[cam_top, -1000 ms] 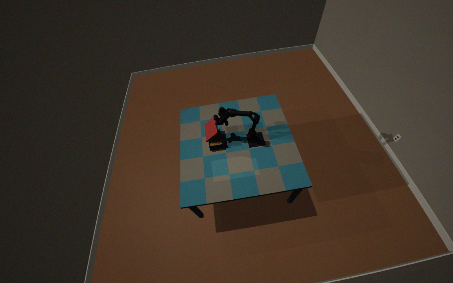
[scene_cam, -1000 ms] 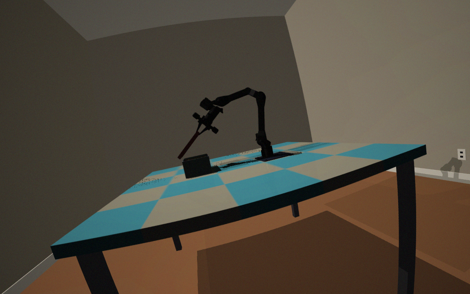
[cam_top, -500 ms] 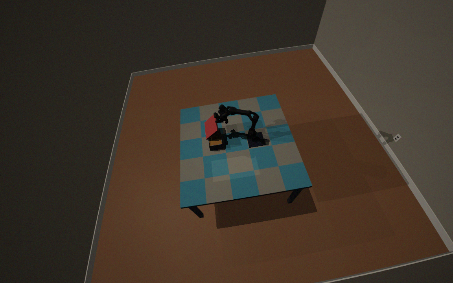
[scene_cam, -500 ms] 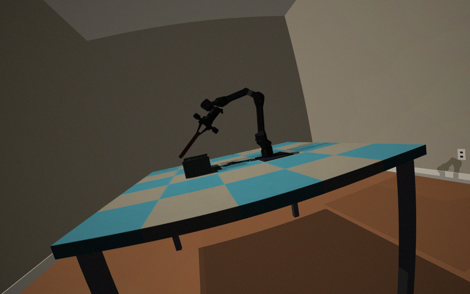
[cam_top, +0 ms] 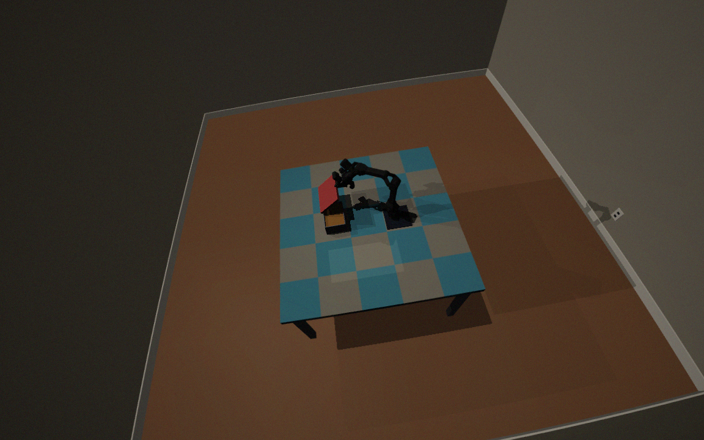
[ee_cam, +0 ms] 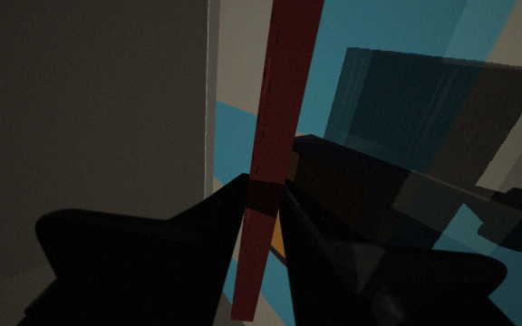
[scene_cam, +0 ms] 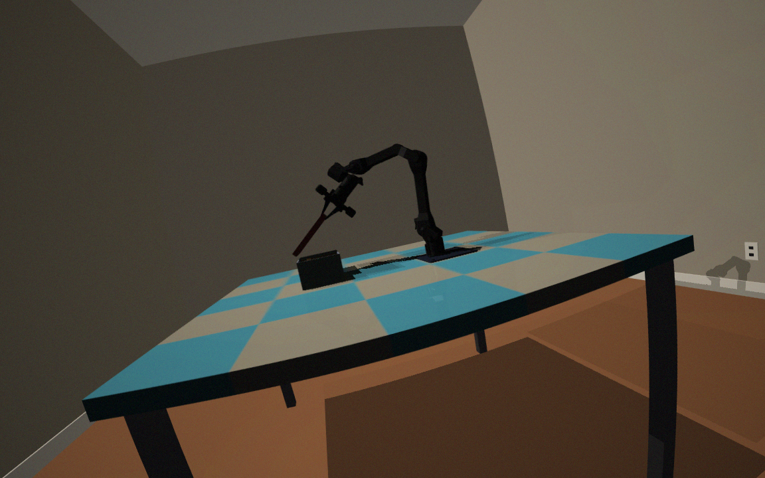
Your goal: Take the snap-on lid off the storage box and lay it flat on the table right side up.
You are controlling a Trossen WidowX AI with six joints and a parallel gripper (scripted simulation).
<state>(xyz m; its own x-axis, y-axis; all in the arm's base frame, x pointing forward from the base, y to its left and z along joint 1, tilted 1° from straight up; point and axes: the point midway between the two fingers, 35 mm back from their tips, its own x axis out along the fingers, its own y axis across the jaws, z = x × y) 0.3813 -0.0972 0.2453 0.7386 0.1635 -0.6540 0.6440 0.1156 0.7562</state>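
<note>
The red lid lies 60 mm ahead of my gripper tip, 10 mm to the left of it and 50 mm below it. Round my gripper tip: storage box: 20 mm ahead, 140 mm to the left, 180 mm below.
</note>
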